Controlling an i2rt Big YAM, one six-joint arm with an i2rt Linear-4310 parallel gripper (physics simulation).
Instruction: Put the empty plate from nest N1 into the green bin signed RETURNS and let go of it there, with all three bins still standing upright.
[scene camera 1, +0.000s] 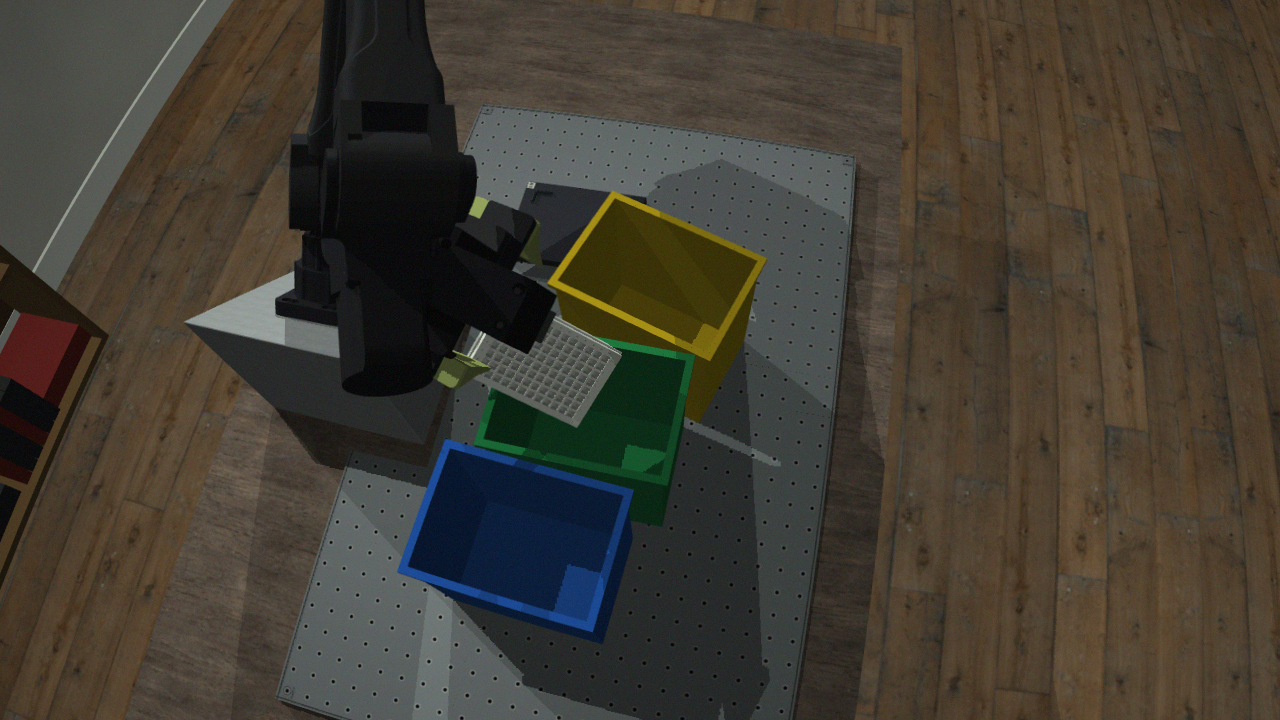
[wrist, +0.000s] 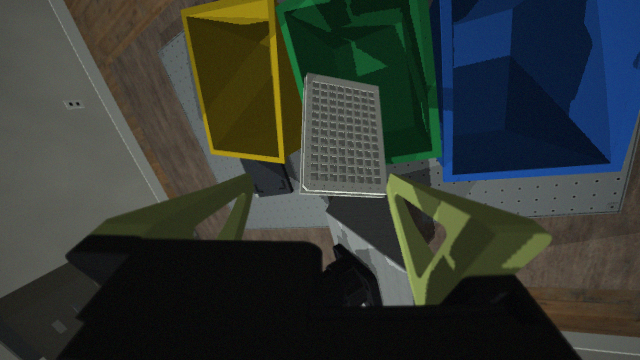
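Pixels of known places: gripper, fingertip midpoint: (wrist: 320, 180); arm's base, origin of the base link: (scene camera 1: 333, 304) (wrist: 358, 274).
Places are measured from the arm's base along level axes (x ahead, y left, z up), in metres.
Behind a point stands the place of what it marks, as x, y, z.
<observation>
The pale grey plate with a grid of wells (scene camera 1: 546, 371) @(0.272, -0.058, 0.058) (wrist: 345, 135) @(0.267, -0.056, 0.073) lies over the near-left corner of the green bin (scene camera 1: 649, 501) @(0.384, -0.137, -0.031) (wrist: 414, 155) @(0.229, -0.116, 0.054), partly over its opening and partly beyond its rim toward the robot base. Whether it touches the yellow bin is hard to tell. My gripper (scene camera 1: 510, 304) @(0.250, -0.050, 0.148) (wrist: 320, 180) @(0.250, -0.050, 0.148) is open with nothing between its fingers. Its yellow-green fingertips stand near the plate's base-side end; the arm hides part of the plate in the scene view. The green bin stands upright. The RETURNS sign and the label N1 are not readable.
The yellow bin (scene camera 1: 626, 329) @(0.331, 0.017, 0.024) (wrist: 278, 90) @(0.332, 0.013, 0.053) and blue bin (scene camera 1: 501, 601) @(0.284, -0.273, 0.053) (wrist: 525, 173) @(0.194, -0.206, 0.053) stand upright on either side of the green one. A dark flat nest (scene camera 1: 572, 214) @(0.207, 0.239, -0.115) (wrist: 270, 177) @(0.185, 0.209, -0.115) lies behind the yellow bin. The pale base block (scene camera 1: 358, 376) stands beside the perforated board (scene camera 1: 358, 608) @(0.088, -0.302, -0.126).
</observation>
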